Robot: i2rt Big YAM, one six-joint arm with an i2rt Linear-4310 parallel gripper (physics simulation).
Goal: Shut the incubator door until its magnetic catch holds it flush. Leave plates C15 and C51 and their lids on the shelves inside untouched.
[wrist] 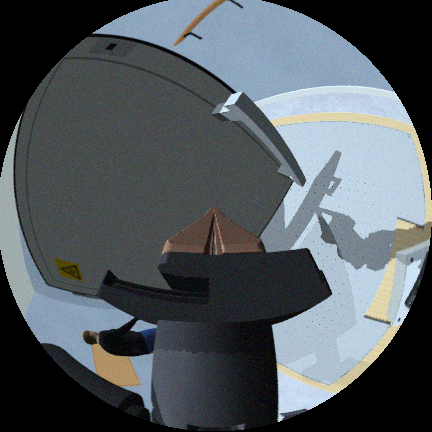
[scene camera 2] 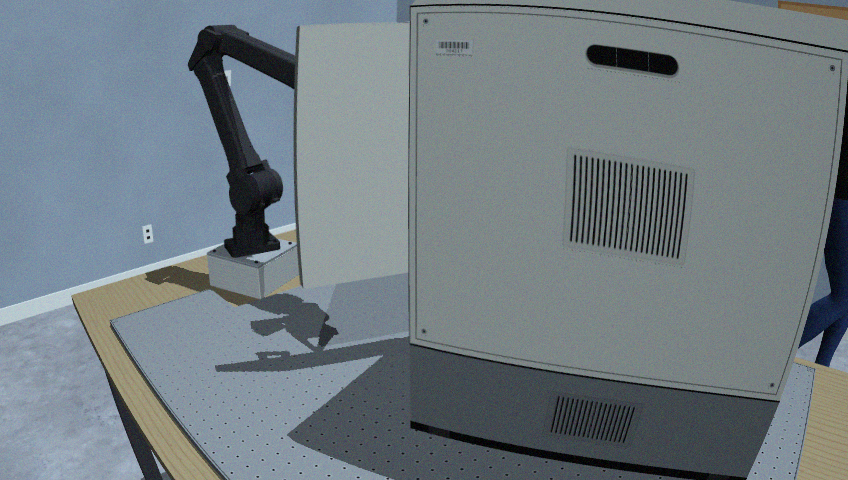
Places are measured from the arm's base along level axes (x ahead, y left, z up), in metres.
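Where they show: gripper, fingertip midpoint: point(wrist: 213, 212) point(scene camera 2: 368, 171); arm's base at its link origin: point(scene camera 2: 251, 247).
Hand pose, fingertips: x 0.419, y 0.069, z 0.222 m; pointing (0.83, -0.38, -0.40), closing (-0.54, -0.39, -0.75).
Each offset is from my fingertips to the top centre of the thing. "pt": to the spot under its first point. Level surfaces: height alone.
The incubator point(scene camera 2: 493, 208) stands with its vented panel facing scene camera 2. Its door {pt 0.031 m ahead, 0.039 m right, 0.034 m up} point(scene camera 2: 354, 154) point(wrist: 125, 150) stands open, jutting out to the left of the body in that view. In the wrist view, the door's dark grey face fills the upper left, with a bar handle {pt 0.036 m back, 0.081 m right, 0.006 m up} point(wrist: 272, 135) along its upper right edge and a yellow warning label {pt 0.037 m ahead, 0.128 m left, 0.155 m up} point(wrist: 69, 269) at lower left. My gripper point(wrist: 213, 212) is shut and empty, its copper tips together in front of the door face; whether they touch it I cannot tell. The door hides the gripper in scene camera 2. Plates C15 and C51 and their lids do not show.
The arm rises from a pale base block point(scene camera 2: 235, 276) point(wrist: 407, 280) at the table's back left and passes behind the door. A perforated board {0.286 m down} point(scene camera 2: 172, 344) lies under the incubator, with shadows across it. A person point(scene camera 2: 833, 267) point(wrist: 120, 343) stands beyond the table.
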